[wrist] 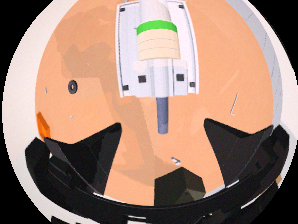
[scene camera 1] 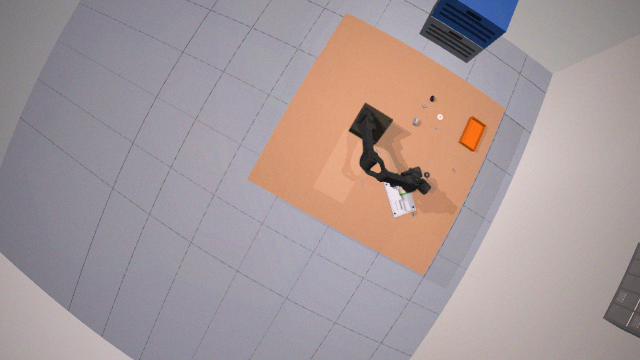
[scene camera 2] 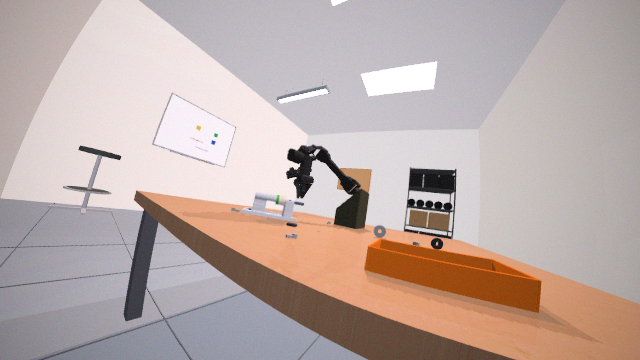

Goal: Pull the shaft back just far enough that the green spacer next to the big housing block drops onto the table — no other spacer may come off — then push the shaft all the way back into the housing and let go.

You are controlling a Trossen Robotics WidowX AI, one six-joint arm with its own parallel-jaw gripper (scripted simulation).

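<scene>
My gripper is open, and it holds nothing. A white housing block is here as well as my gripper, and so is an orange tray.
</scene>
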